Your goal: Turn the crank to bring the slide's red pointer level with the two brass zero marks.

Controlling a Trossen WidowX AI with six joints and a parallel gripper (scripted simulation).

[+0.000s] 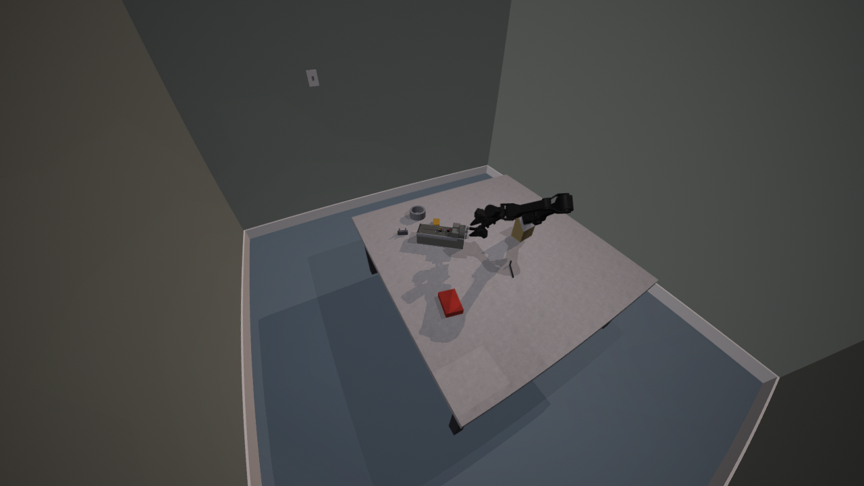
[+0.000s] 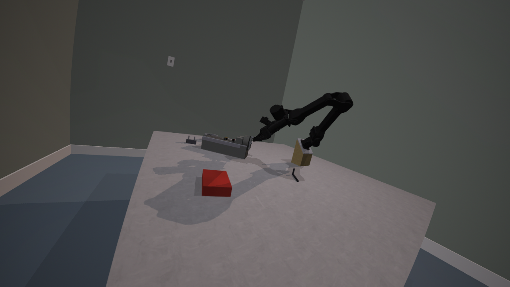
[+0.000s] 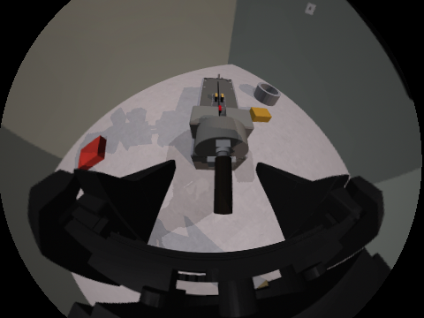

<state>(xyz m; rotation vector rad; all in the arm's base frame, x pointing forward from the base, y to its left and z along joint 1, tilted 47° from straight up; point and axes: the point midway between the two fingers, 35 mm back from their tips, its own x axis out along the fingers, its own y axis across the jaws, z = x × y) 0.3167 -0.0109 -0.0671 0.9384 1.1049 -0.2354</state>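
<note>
My gripper tip is now 2 cm past the black crank handle, 1 cm to the right of it and 1 cm below it. Also, from my gripper tip: yellow block (7 cm ahead, 25 cm to the right, 10 cm below); then red pointer (9 cm ahead, 8 cm to the right, 3 cm below); then black bent key (11 cm behind, 25 cm to the left, 10 cm below).
</note>
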